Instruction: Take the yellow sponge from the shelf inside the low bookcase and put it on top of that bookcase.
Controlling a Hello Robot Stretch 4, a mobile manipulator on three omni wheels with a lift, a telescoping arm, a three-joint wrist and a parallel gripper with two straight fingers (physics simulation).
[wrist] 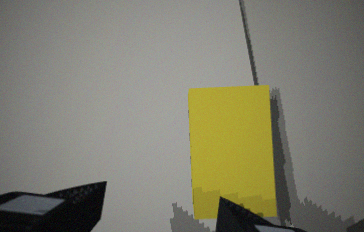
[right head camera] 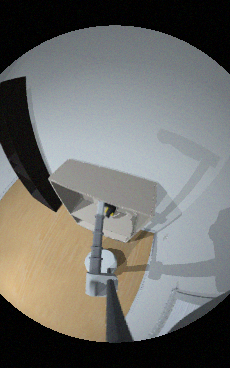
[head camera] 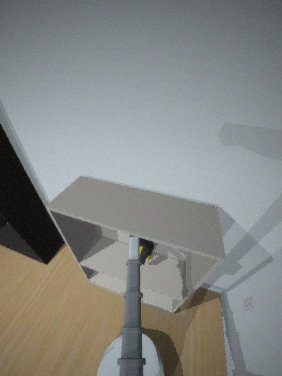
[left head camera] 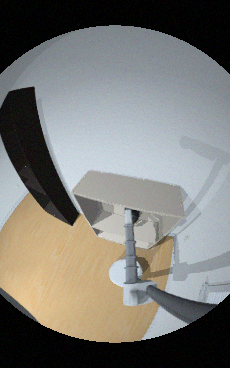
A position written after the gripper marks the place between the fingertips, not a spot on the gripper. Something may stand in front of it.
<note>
In view: the gripper (wrist: 161, 207), a yellow sponge (wrist: 231, 150) and a low beige bookcase (wrist: 304, 59).
</note>
